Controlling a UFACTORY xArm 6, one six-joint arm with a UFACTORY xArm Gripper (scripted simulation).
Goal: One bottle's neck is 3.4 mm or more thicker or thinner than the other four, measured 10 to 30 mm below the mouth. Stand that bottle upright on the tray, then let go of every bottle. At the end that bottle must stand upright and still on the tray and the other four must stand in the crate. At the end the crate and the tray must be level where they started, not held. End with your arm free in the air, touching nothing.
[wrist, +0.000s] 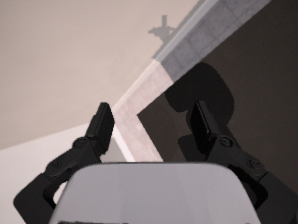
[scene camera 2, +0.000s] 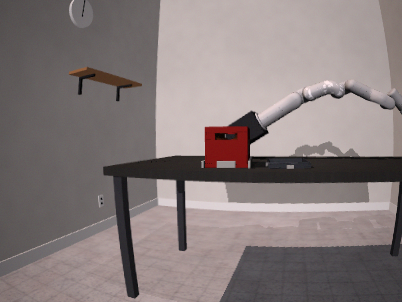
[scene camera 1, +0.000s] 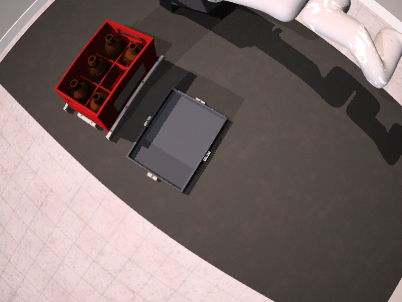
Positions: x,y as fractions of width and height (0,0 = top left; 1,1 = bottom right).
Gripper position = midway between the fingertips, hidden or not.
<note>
In view: the gripper (wrist: 0.51,0.50), a grey tray (scene camera 1: 0.45,0.44) and a crate (scene camera 1: 0.32,0.27).
The crate shows as well in scene camera 2 (scene camera 2: 0.59,0.50). The wrist view does not show the grey tray: it is out of frame. The wrist view misses the crate: it is out of frame.
</note>
